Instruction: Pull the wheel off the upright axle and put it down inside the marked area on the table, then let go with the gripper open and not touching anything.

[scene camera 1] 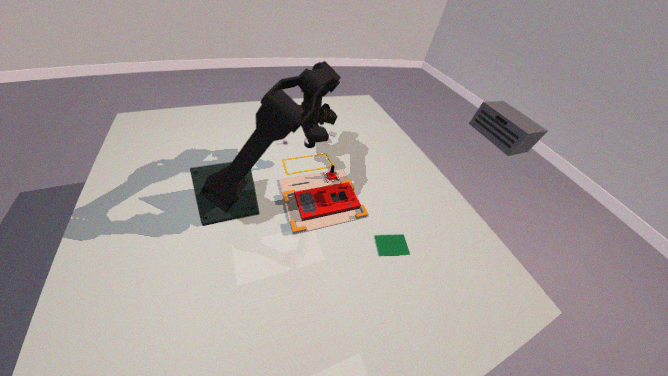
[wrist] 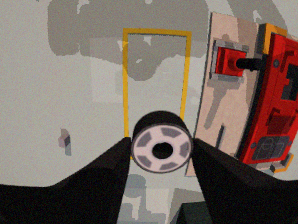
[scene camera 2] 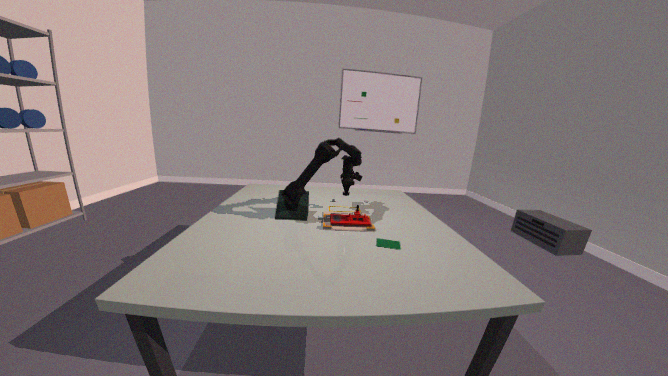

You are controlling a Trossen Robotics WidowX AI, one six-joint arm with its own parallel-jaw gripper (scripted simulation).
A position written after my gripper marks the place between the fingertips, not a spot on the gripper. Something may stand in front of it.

Note:
My gripper [scene camera 1: 309, 142] holds a wheel [wrist: 148, 152]. I also see an axle [wrist: 230, 62] and a red fixture plate [scene camera 1: 318, 202].
My gripper also shows in the wrist view [wrist: 161, 143].

